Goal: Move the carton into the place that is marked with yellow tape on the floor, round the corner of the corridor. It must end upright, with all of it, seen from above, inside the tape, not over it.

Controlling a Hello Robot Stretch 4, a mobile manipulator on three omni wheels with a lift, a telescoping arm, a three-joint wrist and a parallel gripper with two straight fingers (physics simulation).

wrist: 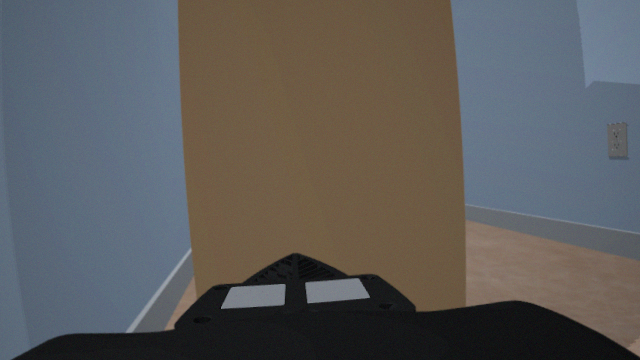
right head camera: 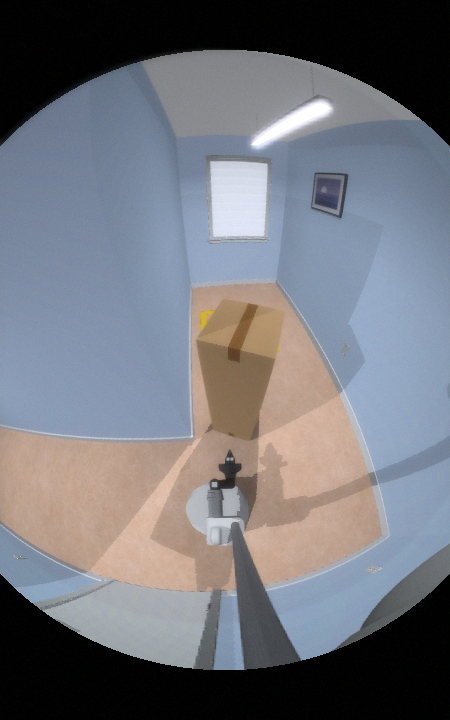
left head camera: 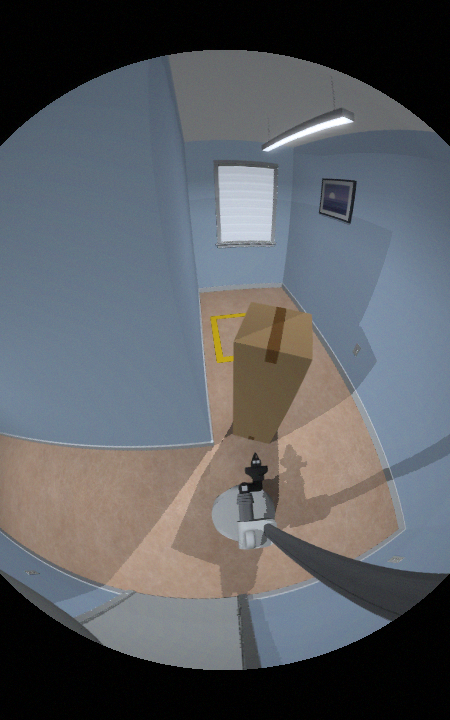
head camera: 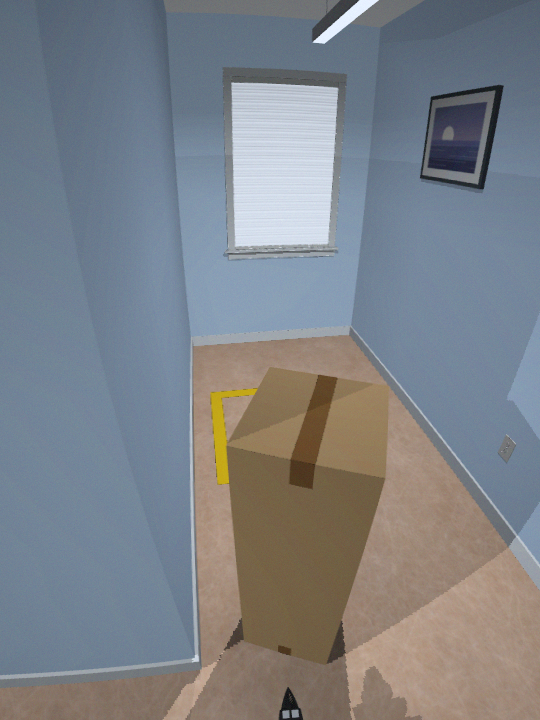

A tall brown carton (right head camera: 237, 346) is 0.72 m from the lens. A window (right head camera: 238, 186): 2.98 m from the lens. A framed picture (right head camera: 329, 188) is 2.17 m from the lens. A grey door (right head camera: 187, 621) is 1.39 m from the lens. The marked spots on the grey door and the tall brown carton are 1.48 m apart.
